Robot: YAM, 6 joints.
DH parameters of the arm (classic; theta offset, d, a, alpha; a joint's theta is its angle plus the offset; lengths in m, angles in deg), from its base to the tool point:
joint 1: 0 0.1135 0.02 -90
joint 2: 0 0 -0.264 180
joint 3: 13.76 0 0.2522 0
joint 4: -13.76 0 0.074 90
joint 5: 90 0 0 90
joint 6: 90 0.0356 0 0
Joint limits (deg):
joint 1: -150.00..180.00
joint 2: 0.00..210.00
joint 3: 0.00..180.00
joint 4: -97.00..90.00
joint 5: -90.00..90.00
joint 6: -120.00..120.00
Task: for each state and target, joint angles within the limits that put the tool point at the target. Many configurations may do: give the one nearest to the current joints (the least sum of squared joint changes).
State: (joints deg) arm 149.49 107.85 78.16 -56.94 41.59 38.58
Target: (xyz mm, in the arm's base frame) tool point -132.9 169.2 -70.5
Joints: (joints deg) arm 134.22 151.92 57.95 -49.91 39.77 38.58
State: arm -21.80 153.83 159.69 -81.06 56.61 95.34
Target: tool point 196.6 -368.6 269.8
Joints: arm -57.98 128.96 125.33 -97.00 53.95 95.34
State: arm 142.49 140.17 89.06 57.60 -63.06 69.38
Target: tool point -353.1 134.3 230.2
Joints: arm 154.04 106.07 54.72 62.78 -71.95 69.38
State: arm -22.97 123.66 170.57 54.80 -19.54 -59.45
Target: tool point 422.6 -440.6 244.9
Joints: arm -47.31 162.65 146.33 52.83 -19.55 -59.45
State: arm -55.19 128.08 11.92 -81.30 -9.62 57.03
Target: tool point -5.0 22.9 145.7
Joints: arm -54.49 104.78 0.00 -90.79 -15.03 57.03
